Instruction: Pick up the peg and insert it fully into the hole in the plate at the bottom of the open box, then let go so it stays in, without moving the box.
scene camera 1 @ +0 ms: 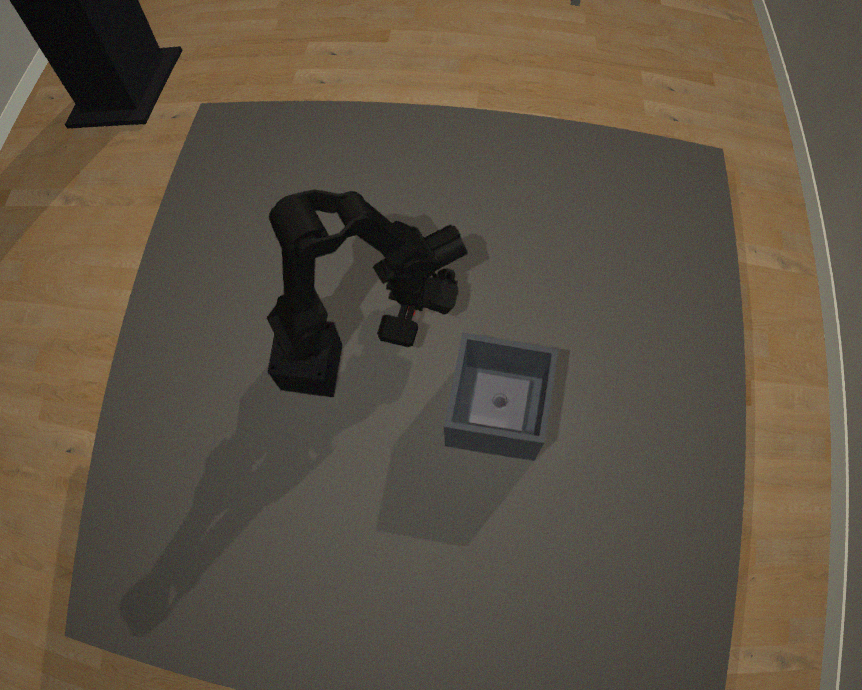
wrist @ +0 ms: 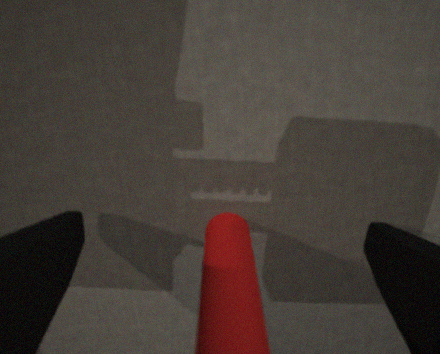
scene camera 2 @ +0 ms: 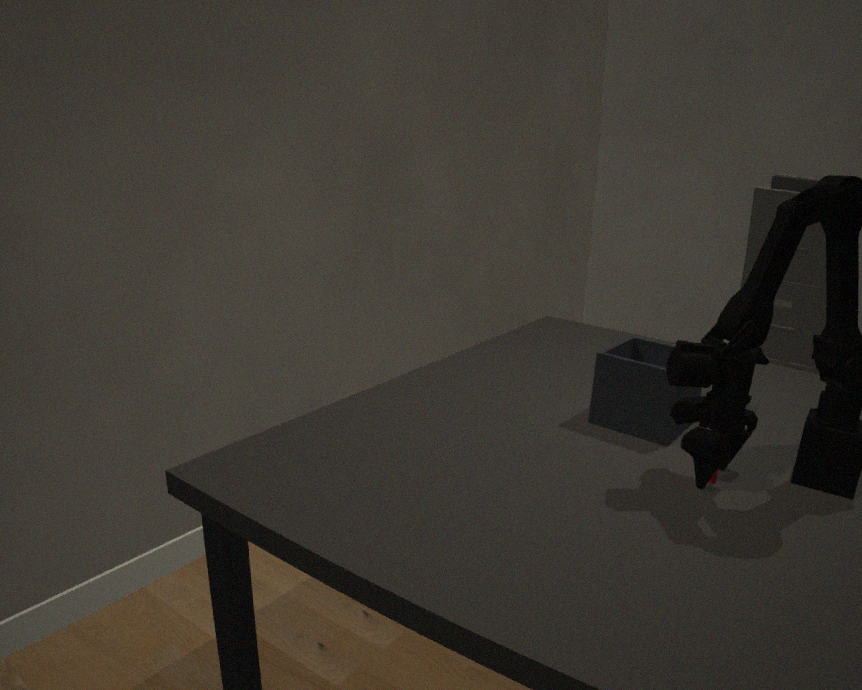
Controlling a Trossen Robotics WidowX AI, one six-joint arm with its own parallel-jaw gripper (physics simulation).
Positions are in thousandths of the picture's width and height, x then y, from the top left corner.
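Scene camera 1 shows a blue-grey box (scene camera 1: 624, 528) and a pale plate (scene camera 1: 570, 566), together with the gripper (scene camera 1: 479, 451). In scene camera 2 the gripper (scene camera 2: 824, 693) is visible along with the blue-grey box (scene camera 2: 733, 572). The wrist view shows the gripper (wrist: 519, 654). The blue-grey box is out of frame in the wrist view, and the pale plate is out of frame in the wrist view too.
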